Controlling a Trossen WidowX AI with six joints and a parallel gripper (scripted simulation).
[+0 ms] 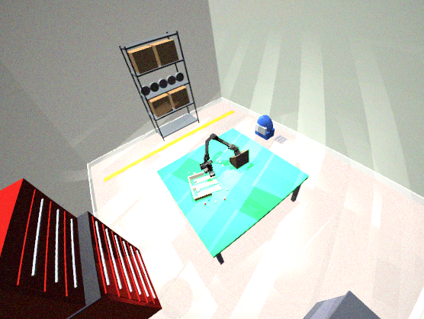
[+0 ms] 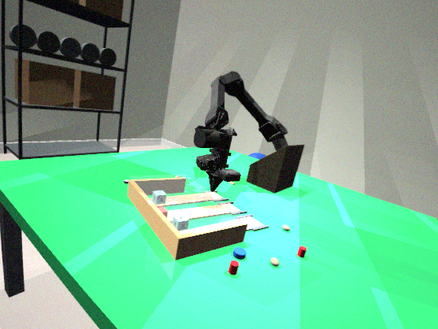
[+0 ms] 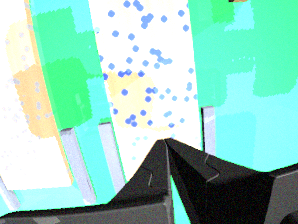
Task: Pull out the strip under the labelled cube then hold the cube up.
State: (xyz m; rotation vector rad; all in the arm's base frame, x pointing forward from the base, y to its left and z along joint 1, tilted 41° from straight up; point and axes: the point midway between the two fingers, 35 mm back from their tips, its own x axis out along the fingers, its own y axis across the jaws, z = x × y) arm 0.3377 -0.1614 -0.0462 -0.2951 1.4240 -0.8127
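My gripper tip is now 9 cm short of the blue-dotted strip, 3 cm to the left of it and 2 cm above it. The rest, counted from my gripper tip: blue disc: 24 cm to the left, 21 cm ahead, 2 cm below.
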